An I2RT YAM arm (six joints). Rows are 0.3 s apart.
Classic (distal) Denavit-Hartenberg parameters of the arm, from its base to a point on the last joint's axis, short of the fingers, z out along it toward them. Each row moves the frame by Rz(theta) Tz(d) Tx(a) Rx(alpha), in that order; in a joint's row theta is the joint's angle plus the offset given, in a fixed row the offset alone. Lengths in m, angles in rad.
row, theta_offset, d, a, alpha
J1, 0, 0.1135, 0.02, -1.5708
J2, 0, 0, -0.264, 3.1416
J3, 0.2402, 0, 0.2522, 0
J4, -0.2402, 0, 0.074, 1.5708
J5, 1.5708, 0, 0, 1.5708
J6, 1.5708, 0.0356, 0, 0
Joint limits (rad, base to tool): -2.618..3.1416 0..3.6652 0..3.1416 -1.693..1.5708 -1.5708..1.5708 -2.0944..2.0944
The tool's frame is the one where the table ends.
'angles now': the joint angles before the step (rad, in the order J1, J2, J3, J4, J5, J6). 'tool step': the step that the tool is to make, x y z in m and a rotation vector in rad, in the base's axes. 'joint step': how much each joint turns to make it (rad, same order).
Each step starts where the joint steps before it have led.
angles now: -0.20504 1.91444 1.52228 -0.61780 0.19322 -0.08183
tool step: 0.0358 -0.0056 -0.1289 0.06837 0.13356 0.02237
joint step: 0.00048 0.33072 -0.00013 0.18626 -0.04536 -0.00067
